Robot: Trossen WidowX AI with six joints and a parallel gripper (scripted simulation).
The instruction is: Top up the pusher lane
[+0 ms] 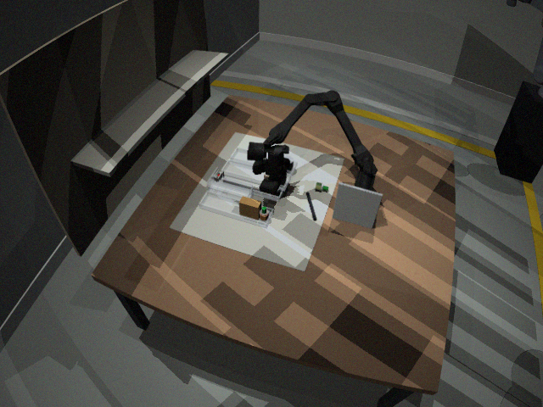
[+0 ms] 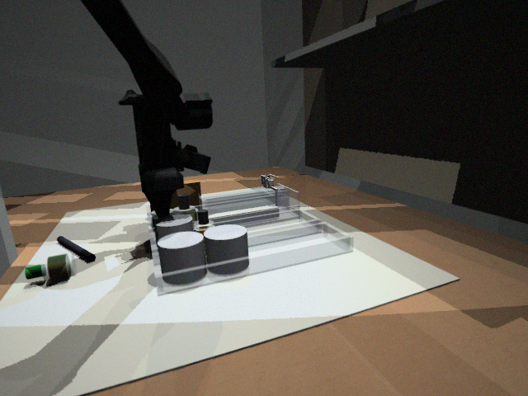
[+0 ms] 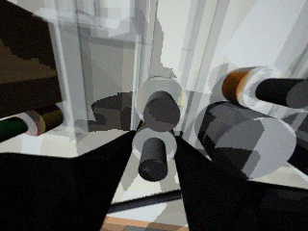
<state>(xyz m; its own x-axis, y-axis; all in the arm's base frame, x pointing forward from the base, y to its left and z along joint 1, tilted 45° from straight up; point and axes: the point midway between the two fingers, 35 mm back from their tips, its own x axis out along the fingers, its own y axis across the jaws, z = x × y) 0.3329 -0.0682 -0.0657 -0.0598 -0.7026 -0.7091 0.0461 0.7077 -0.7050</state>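
My gripper tip is 15 cm past the black stick, 3 cm above it and 1 cm to the right of it. Also, from my gripper tip: pusher plate (15 cm ahead, 2 cm to the left, 2 cm above); clear rack (15 cm ahead, 2 cm to the left, 1 cm below); brown box (12 cm to the left, 6 cm ahead, 1 cm above).
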